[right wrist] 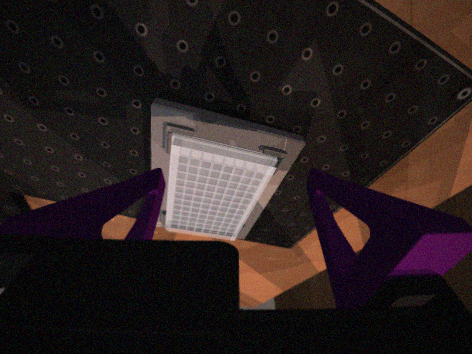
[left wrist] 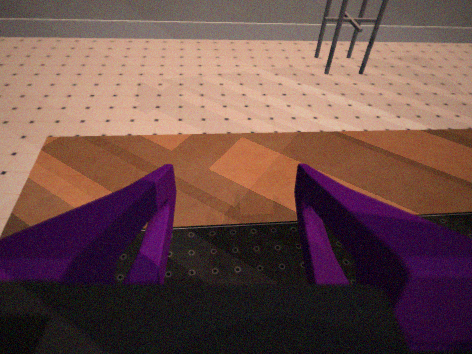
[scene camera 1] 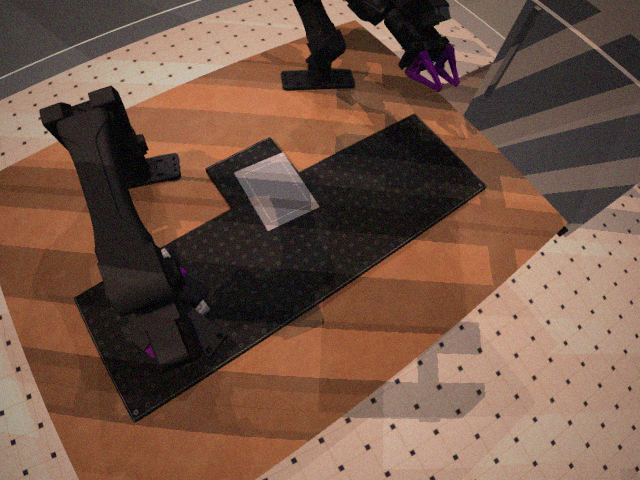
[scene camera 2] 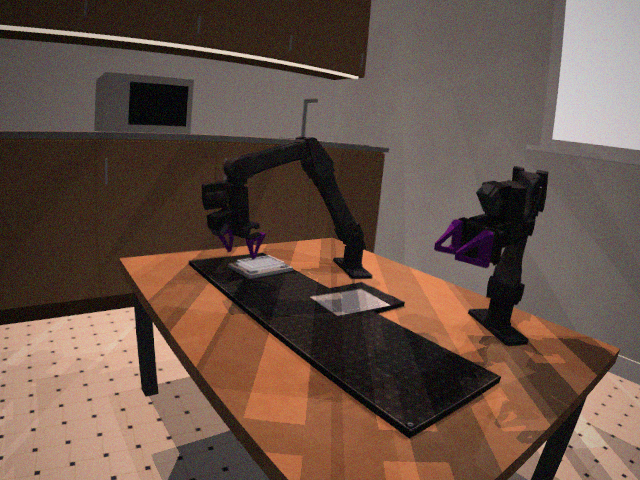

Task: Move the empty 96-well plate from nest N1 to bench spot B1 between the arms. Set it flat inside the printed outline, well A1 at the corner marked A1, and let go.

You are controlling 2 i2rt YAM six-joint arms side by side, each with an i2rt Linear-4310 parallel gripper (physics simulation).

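Frame: origin at the left arm's base, x left, y back, z up, level; metres.
Seen in the pictures: left gripper, fingertip midpoint: (left wrist: 235, 177) (scene camera 1: 449, 87) (scene camera 2: 445, 251); right gripper, fingertip midpoint: (right wrist: 235, 176) (scene camera 2: 241, 255); left arm's base, link origin: (scene camera 1: 317, 80) (scene camera 2: 496, 327); right arm's base, link origin: (scene camera 1: 137, 174) (scene camera 2: 351, 268).
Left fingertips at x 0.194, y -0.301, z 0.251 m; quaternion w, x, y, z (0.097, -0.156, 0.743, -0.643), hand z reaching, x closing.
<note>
Offsets run from my left fingertips to a thing's middle. "pt": to the spot under its first point. Level surfaces: height alone.
The pale, clear 96-well plate @[dy -0.281, dx -0.594, dz -0.220 m] (scene camera 2: 262, 262) (right wrist: 217, 192) sits flat in the grey nest N1 @[dy -0.282, dx -0.594, dz -0.230 m] (scene camera 2: 258, 275) (right wrist: 215, 122). In scene camera 1 my right arm largely hides both. My right gripper (scene camera 2: 241, 253) (right wrist: 235, 176) is wide open above the plate; its fingertips appear to either side of the plate in the right wrist view, with nothing held. Bench spot B1 @[pt dy -0.064, dx -0.345, dz -0.237 m] (scene camera 1: 276, 191) (scene camera 2: 354, 301) is a pale sheet with a thin printed outline, with no plate on it. Its A1 mark is too small to read. My left gripper (scene camera 1: 448, 86) (scene camera 2: 446, 253) (left wrist: 235, 177) is half open, empty and raised, far from the plate.
The black perforated board @[dz -0.238 m] (scene camera 1: 361, 227) (scene camera 2: 392, 372) (left wrist: 240, 260) runs along the wooden table @[dz -0.251 m] (scene camera 1: 449, 289) (scene camera 2: 273, 382). B1 lies near its middle, partly on a side extension. The arm bases (scene camera 1: 317, 80) (scene camera 2: 498, 328) (scene camera 2: 352, 267) stand behind the board.
</note>
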